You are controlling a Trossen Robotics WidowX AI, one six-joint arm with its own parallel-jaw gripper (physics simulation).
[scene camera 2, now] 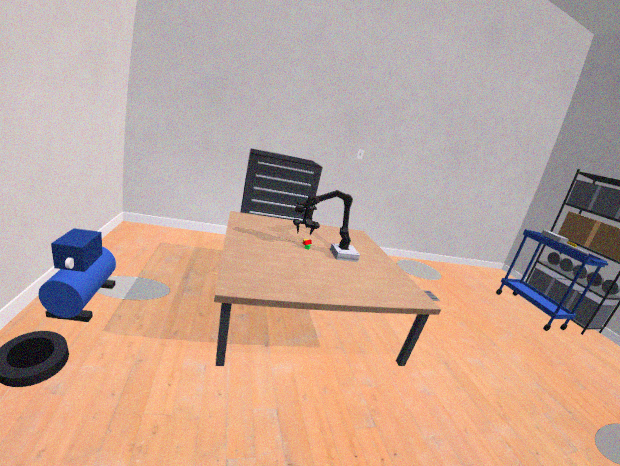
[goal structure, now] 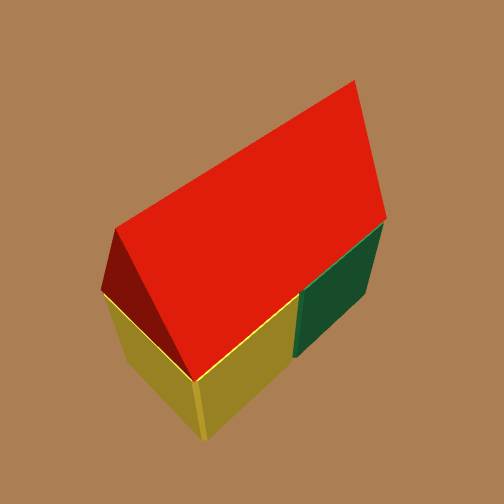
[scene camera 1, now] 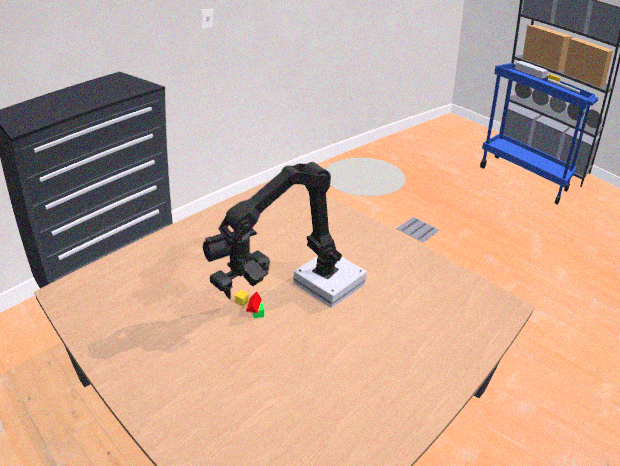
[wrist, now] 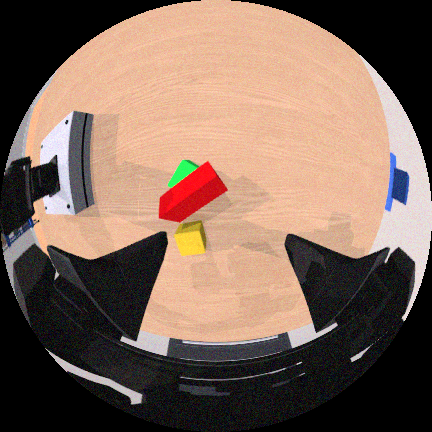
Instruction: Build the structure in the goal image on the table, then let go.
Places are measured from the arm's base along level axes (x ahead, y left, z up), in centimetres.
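Where they show: gripper, between the fingertips: [scene camera 2: 303, 234] [scene camera 1: 240, 292] [wrist: 228, 239]; arm's base, origin of its link: [scene camera 2: 343, 247] [scene camera 1: 325, 270] [wrist: 52, 176].
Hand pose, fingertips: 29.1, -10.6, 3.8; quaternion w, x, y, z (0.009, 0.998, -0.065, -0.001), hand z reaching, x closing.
Things, the pixels of their top centre, and the offset from my fingertips, as dx, dy, dz. Level surfaces: height alone.
- red prism-like block, centre of its top: [wrist: 189, 204] [scene camera 1: 252, 297] [scene camera 2: 307, 239] -3.0, +1.9, -3.1
- green block, centre of its top: [wrist: 186, 180] [scene camera 1: 258, 306] [scene camera 2: 308, 244] -3.5, +3.7, -6.0
- yellow cube, centre of its top: [wrist: 189, 244] [scene camera 1: 241, 294] -4.6, -4.0, -6.0
- wooden table, height of its surface: dz -9.3
A red prism-like block [scene camera 1: 254, 302] [scene camera 2: 307, 242] [wrist: 192, 192] lies slantwise on the table, partly covering a green block [scene camera 1: 259, 311] [scene camera 2: 307, 247] [wrist: 182, 173]. Whether the red block rests on the green one or leans against it is hard to tell. A yellow cube [scene camera 1: 241, 297] [wrist: 190, 242] stands close to the red block, on the drawer cabinet's side, with a narrow gap in the wrist view. My gripper [scene camera 1: 241, 289] [scene camera 2: 304, 233] [wrist: 228, 239] is open and empty above the table near the blocks. In the wrist view the yellow cube shows beside the left fingertip.
The arm's white base plate [scene camera 1: 329, 280] [scene camera 2: 344, 252] [wrist: 60, 165] stands on the wooden table [scene camera 1: 350, 375] [scene camera 2: 280, 280] near the blocks. A dark drawer cabinet [scene camera 1: 100, 175] [scene camera 2: 280, 180] stands behind the table. A blue cart [scene camera 1: 526, 155] [scene camera 2: 536, 299] stands on the floor to the right.
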